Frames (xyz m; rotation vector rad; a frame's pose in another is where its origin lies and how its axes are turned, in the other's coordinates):
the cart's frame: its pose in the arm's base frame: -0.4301 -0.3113 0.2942 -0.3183 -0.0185 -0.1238
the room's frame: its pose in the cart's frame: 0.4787 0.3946 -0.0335 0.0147 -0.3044 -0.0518
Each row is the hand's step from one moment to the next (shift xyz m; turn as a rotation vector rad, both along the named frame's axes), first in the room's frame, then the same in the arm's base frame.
Working: the room's frame: its pose in the arm's base frame: 0.0939 -0.0067 0.1577 -0.3198 -0.3291 -0.1256

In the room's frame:
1: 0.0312 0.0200 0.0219 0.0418 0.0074 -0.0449
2: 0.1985 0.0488 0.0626 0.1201 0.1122 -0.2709
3: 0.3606 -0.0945 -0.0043 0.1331 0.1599 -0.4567
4: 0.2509 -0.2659 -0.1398 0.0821 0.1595 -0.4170
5: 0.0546 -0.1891 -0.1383 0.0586 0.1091 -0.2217
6: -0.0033 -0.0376 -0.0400 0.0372 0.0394 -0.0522
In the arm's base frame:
1: 0.0262 0.0239 0.0244 0.0539 -0.0107 -0.0283
2: 0.1762 0.0528 0.1089 0.2126 0.0085 -0.2348
3: 0.3236 -0.1154 0.1447 0.2883 -0.0084 -0.4107
4: 0.2313 -0.3138 0.0355 0.2285 0.0078 -0.3922
5: 0.0597 -0.2273 -0.0513 0.1397 0.0260 -0.2104
6: 0.0023 -0.0483 -0.0262 0.0572 0.0174 -0.0456

